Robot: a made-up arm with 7 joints. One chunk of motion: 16 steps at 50 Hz.
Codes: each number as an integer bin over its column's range. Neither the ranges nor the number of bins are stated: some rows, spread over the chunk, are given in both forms.
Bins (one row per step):
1: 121 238 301 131 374 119
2: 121 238 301 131 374 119
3: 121 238 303 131 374 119
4: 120 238 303 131 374 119
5: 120 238 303 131 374 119
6: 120 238 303 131 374 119
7: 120 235 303 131 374 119
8: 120 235 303 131 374 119
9: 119 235 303 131 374 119
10: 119 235 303 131 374 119
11: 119 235 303 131 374 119
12: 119 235 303 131 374 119
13: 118 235 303 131 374 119
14: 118 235 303 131 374 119
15: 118 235 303 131 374 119
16: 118 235 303 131 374 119
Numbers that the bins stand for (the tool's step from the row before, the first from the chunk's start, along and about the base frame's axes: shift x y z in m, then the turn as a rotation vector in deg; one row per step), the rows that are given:
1: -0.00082 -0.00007 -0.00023 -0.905 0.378 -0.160
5: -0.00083 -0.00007 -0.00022 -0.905 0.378 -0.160
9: -0.00084 -0.00008 -0.00022 -0.905 0.378 -0.160
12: -0.00084 -0.00008 -0.00022 -0.905 0.378 -0.160
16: -0.00085 -0.00008 -0.00022 -0.905 0.378 -0.160
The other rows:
2: -0.00082 -0.00007 -0.00023 -0.905 0.378 -0.160
3: -0.00082 -0.00007 -0.00022 -0.905 0.378 -0.160
4: -0.00083 -0.00007 -0.00022 -0.905 0.378 -0.160
6: -0.00083 -0.00007 -0.00022 -0.905 0.378 -0.160
7: -0.00083 -0.00008 -0.00022 -0.905 0.378 -0.160
8: -0.00083 -0.00008 -0.00022 -0.905 0.378 -0.160
10: -0.00084 -0.00008 -0.00022 -0.905 0.378 -0.160
11: -0.00084 -0.00008 -0.00022 -0.905 0.378 -0.160
13: -0.00085 -0.00008 -0.00022 -0.905 0.378 -0.160
14: -0.00085 -0.00008 -0.00022 -0.905 0.378 -0.160
15: -0.00085 -0.00008 -0.00022 -0.905 0.378 -0.160

